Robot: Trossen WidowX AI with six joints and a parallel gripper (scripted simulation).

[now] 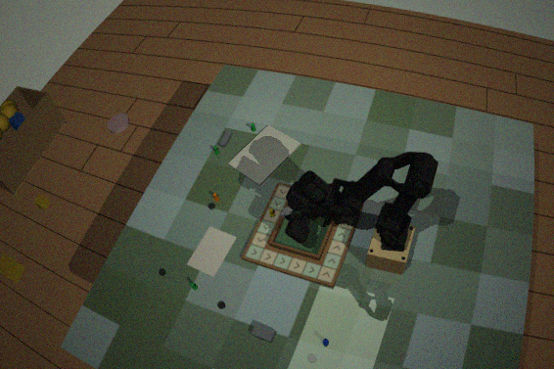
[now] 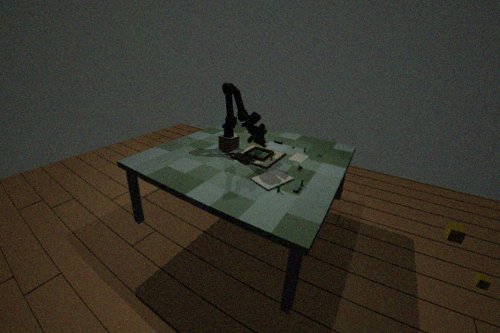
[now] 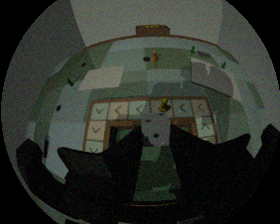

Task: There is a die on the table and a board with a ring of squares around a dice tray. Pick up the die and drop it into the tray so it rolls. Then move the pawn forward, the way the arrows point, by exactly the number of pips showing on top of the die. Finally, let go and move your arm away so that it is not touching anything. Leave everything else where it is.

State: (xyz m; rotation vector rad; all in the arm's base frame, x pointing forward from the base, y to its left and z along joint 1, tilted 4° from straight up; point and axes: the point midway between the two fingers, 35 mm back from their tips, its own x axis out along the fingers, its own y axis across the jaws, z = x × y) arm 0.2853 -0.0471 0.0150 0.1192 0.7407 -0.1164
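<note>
Now: the yellow pawn 60 mm ahead of my gripper tip, 30 mm to the right of it and 60 mm below it. Also, from my gripper tip: orange pawn 260 mm ahead, 70 mm to the right, 80 mm below; die right at my gripper tip; dark green dice tray 40 mm behind, 10 mm to the left, 90 mm below.
</note>
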